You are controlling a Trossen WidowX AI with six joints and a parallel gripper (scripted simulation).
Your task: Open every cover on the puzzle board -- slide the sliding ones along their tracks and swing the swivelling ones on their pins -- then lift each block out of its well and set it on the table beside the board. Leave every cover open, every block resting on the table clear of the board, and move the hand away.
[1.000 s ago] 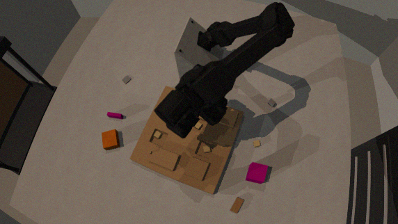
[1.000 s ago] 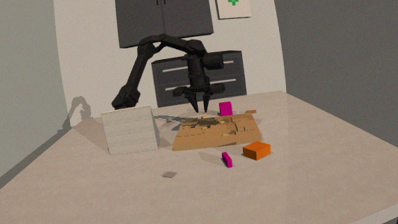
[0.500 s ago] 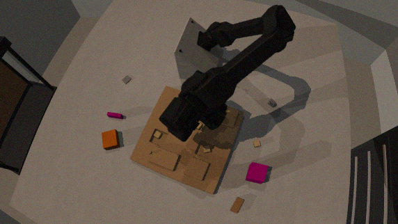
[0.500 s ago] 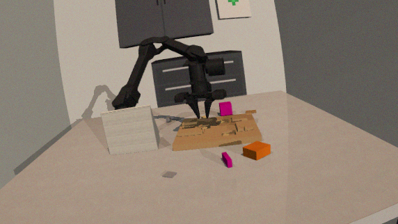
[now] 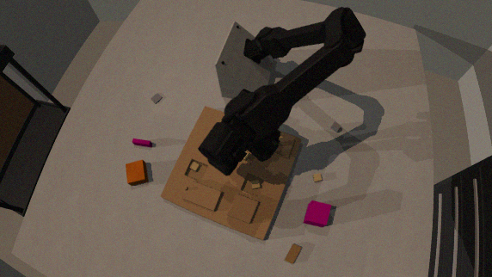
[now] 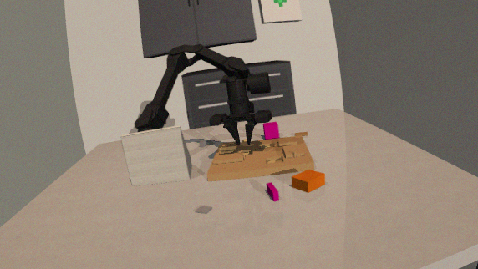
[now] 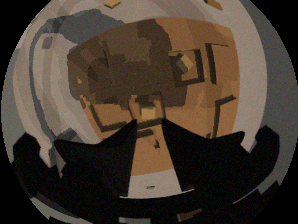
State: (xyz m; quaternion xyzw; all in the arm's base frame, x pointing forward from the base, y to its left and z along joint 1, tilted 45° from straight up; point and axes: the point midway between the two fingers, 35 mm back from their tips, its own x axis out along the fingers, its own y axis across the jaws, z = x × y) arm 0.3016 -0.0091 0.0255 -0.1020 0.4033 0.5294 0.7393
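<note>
The tan puzzle board lies 50 mm ahead of my gripper tip, 10 mm to the right of it and 30 mm below it. From my gripper tip the other things lie so: grey block: 120 mm behind, 250 mm to the left, 40 mm below; then magenta cube: 150 mm ahead, 200 mm to the left, 20 mm below; then brown tile: 250 mm ahead, 160 mm to the left, 40 mm below.
</note>
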